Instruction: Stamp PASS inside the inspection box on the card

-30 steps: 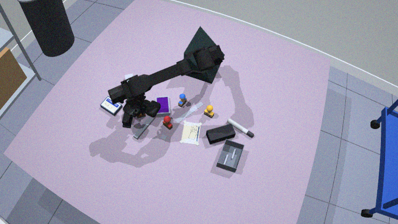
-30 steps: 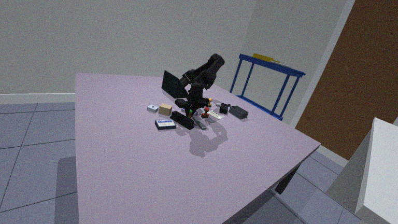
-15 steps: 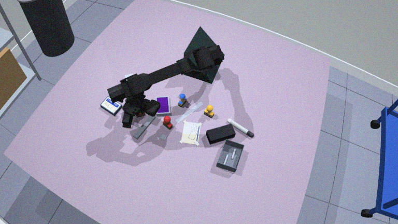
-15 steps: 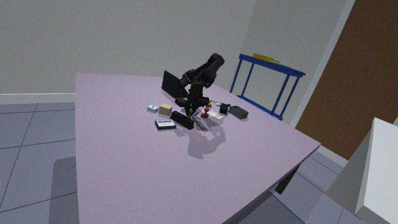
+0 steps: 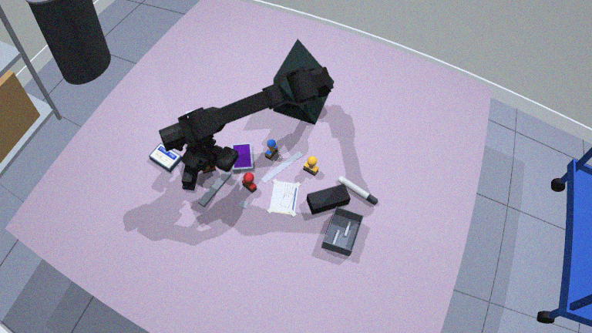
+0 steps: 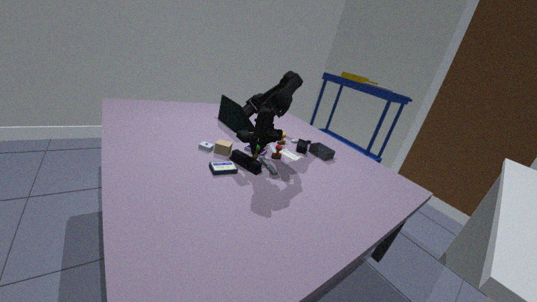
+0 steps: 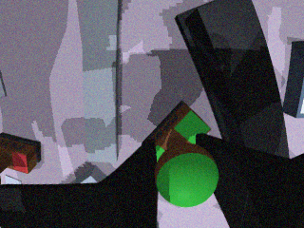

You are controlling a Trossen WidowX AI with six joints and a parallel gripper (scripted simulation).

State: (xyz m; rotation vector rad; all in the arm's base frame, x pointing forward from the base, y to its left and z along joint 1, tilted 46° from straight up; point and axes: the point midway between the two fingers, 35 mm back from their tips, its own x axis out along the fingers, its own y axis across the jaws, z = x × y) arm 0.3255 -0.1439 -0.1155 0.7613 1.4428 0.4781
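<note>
The long black block is 5 cm to the right of my gripper tip, 2 cm below it and 1 cm ahead of it. The rest, counted from my gripper tip: purple ink pad (8 cm to the left, 7 cm behind, 3 cm below); green-knobbed stamp (right at my gripper tip); grey bar (5 cm ahead, 4 cm to the left, 3 cm below).
</note>
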